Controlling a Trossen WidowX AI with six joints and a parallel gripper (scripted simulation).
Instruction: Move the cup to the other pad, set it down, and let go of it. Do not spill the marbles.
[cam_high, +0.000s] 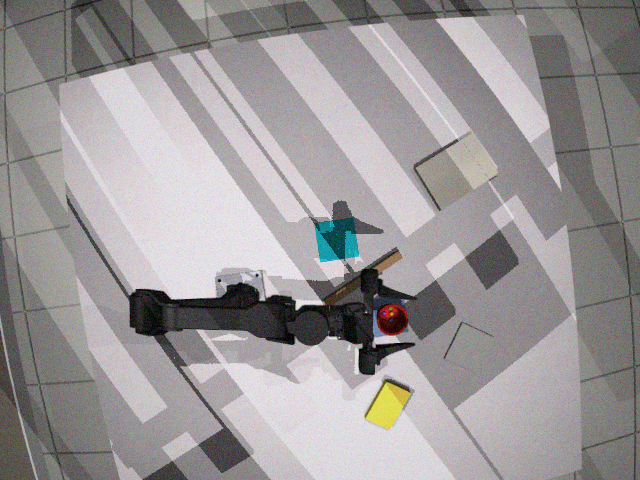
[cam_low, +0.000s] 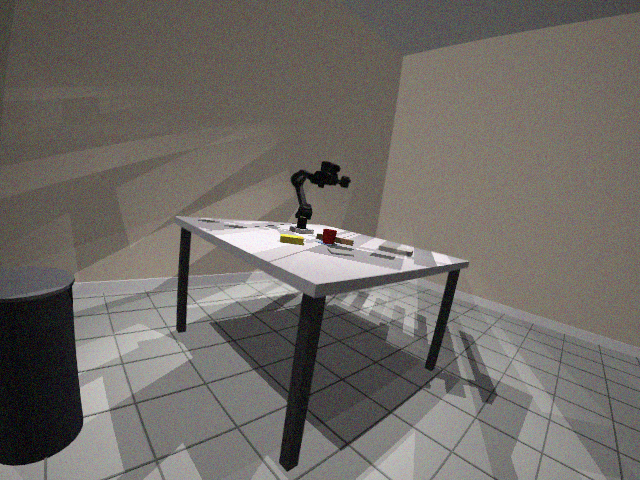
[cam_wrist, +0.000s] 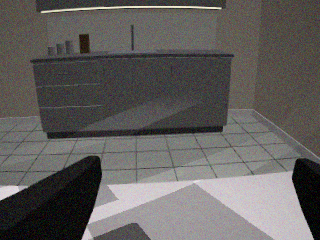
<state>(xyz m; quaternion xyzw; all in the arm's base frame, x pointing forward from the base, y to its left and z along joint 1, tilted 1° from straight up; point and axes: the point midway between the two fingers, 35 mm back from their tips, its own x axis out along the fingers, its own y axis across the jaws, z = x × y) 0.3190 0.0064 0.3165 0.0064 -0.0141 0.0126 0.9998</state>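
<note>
My gripper tip is now 4 cm to the left of the red cup and 31 cm above it. Also, from my gripper tip: wooden slat: 7 cm behind, 5 cm to the left, 34 cm below; blue pad: 1 cm behind, 4 cm to the right, 35 cm below; blue marble: 5 cm to the right, 33 cm below.
</note>
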